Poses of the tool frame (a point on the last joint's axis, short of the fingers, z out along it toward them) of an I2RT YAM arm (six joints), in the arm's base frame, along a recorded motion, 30 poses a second.
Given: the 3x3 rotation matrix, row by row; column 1 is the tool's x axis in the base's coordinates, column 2 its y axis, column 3 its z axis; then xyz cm. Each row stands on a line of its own.
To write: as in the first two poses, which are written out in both.
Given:
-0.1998, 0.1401, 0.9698
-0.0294, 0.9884, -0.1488
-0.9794, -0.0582, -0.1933
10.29, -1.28, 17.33
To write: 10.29, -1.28, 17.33, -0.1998, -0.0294, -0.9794, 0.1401, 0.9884, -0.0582
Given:
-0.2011, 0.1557, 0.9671
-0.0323, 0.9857, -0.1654
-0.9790, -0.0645, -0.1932
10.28, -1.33, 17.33
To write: 10.28, -1.33, 17.33, -0.2011, -0.0323, -0.9790, 0.1557, 0.9857, -0.0645
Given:
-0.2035, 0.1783, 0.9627
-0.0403, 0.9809, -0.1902
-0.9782, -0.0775, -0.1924
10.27, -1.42, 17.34
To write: 10.27, -1.42, 17.34, -0.2035, -0.0403, -0.9782, 0.1783, 0.9809, -0.0775
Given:
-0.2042, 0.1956, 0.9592
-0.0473, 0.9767, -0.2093
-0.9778, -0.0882, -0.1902
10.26, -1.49, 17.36
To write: 10.26, -1.49, 17.36, -0.2042, -0.0473, -0.9778, 0.1956, 0.9767, -0.0882
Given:
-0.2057, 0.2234, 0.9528
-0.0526, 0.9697, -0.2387
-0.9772, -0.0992, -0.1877
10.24, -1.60, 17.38
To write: 10.24, -1.60, 17.38, -0.2057, -0.0526, -0.9772, 0.2234, 0.9697, -0.0992
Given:
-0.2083, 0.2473, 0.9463
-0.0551, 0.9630, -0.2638
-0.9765, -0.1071, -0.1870
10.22, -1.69, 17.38
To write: 10.22, -1.69, 17.38, -0.2083, -0.0551, -0.9765, 0.2473, 0.9630, -0.1071
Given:
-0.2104, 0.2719, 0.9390
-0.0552, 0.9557, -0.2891
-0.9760, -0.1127, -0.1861
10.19, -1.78, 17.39
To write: 10.19, -1.78, 17.39, -0.2104, -0.0552, -0.9760, 0.2719, 0.9557, -0.1127
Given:
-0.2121, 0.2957, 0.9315
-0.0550, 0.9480, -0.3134
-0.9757, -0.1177, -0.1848
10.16, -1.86, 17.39
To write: 10.16, -1.86, 17.39, -0.2121, -0.0550, -0.9757, 0.2957, 0.9480, -0.1177
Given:
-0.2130, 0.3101, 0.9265
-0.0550, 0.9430, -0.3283
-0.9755, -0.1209, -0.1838
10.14, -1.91, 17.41
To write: 10.14, -1.91, 17.41, -0.2130, -0.0550, -0.9755, 0.3101, 0.9430, -0.1209
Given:
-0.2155, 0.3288, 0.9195
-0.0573, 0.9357, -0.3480
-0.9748, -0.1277, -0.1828
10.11, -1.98, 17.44
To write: 10.11, -1.98, 17.44, -0.2155, -0.0573, -0.9748, 0.3288, 0.9357, -0.1277
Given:
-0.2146, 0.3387, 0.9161
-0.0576, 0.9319, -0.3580
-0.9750, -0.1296, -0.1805
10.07, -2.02, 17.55
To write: 10.07, -2.02, 17.55, -0.2146, -0.0576, -0.9750, 0.3387, 0.9319, -0.1296
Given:
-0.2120, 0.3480, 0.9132
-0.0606, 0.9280, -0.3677
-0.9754, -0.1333, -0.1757
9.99, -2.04, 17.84
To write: 9.99, -2.04, 17.84, -0.2120, -0.0606, -0.9754, 0.3480, 0.9280, -0.1333
